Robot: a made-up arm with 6 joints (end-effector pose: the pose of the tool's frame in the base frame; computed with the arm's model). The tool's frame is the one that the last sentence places.
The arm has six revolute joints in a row. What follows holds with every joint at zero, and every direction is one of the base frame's. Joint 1 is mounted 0.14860 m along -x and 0.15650 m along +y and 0.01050 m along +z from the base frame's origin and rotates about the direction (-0.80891, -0.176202, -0.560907). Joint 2 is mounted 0.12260 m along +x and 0.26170 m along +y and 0.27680 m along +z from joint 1 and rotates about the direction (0.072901, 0.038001, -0.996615). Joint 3 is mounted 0.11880 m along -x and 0.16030 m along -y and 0.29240 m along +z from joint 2 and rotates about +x. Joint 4 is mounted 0.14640 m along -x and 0.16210 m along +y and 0.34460 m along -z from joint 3 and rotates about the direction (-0.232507, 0.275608, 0.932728). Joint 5 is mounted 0.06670 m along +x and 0.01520 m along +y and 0.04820 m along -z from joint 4 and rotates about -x. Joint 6 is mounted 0.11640 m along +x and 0.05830 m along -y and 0.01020 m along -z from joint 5 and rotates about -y. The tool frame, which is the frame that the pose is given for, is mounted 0.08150 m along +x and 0.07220 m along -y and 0.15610 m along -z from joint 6; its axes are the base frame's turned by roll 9.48, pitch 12.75 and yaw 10.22 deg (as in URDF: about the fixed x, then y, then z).
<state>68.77 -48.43 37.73 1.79 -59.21 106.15</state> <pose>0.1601 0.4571 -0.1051 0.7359 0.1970 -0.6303 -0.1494</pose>
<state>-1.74 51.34 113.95 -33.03 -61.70 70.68</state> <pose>0.2217 0.5299 0.7298 0.3128 -0.6076 0.3194 0.6564</pose>
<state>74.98 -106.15 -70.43 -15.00 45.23 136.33</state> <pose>0.4008 0.4326 0.2018 0.2708 0.0347 0.1614 -0.9484</pose>
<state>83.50 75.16 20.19 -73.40 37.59 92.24</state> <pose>0.0904 0.5508 -0.2714 0.2523 0.5348 0.3400 0.7312</pose>
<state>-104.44 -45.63 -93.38 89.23 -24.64 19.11</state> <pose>0.6232 0.4620 -0.1541 0.4666 -0.3101 -0.1972 0.8045</pose>
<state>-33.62 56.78 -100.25 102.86 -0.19 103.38</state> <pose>-0.6799 -0.0756 0.1969 0.7454 0.2403 0.3468 0.5161</pose>
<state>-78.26 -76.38 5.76 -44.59 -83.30 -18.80</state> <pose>-0.1587 0.2084 0.3622 0.1815 -0.7154 -0.3104 -0.5991</pose>
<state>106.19 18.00 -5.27 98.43 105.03 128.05</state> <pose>0.1697 0.2173 -0.5675 0.2926 -0.1614 0.3386 0.8796</pose>
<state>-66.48 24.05 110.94 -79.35 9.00 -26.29</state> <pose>-0.0837 -0.0185 1.0259 0.2792 -0.7232 -0.6167 0.1367</pose>
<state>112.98 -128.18 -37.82 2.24 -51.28 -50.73</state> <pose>0.3871 -0.1297 0.2221 0.2609 -0.3794 0.8864 -0.0480</pose>
